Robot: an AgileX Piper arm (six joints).
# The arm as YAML. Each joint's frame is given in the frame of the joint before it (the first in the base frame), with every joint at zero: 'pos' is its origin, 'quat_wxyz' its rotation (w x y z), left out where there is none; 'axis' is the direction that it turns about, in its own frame. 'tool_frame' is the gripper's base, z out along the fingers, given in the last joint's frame.
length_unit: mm
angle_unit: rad
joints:
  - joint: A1
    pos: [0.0, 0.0, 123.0]
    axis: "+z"
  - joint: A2
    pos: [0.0, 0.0, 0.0]
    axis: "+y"
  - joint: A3
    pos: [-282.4, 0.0, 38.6]
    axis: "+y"
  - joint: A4
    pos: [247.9, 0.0, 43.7]
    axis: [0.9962, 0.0, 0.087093]
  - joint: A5
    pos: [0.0, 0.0, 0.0]
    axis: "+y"
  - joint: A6
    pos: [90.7, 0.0, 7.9]
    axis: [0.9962, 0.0, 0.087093]
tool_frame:
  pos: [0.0, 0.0, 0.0]
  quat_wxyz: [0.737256, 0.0, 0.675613, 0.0]
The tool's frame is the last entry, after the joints.
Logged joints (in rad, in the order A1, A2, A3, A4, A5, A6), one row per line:
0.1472 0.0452 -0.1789 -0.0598 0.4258 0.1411
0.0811 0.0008 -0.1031 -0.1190 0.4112 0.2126
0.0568 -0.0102 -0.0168 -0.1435 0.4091 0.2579
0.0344 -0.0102 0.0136 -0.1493 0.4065 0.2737
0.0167 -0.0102 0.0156 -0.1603 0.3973 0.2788
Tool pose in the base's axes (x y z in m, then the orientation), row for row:
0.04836 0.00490 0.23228 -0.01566 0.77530 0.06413 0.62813
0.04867 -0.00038 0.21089 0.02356 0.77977 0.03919 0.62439
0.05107 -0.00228 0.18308 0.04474 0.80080 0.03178 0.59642
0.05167 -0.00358 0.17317 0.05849 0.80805 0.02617 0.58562
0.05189 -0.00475 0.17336 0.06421 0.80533 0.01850 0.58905
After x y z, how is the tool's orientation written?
As a quaternion, x y z w.
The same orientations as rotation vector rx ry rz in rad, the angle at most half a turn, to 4 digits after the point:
-0.0359 1.7769 0.1470
0.0541 1.7898 0.0900
0.1039 1.8592 0.0738
0.1364 1.8844 0.0610
0.1495 1.8754 0.0431

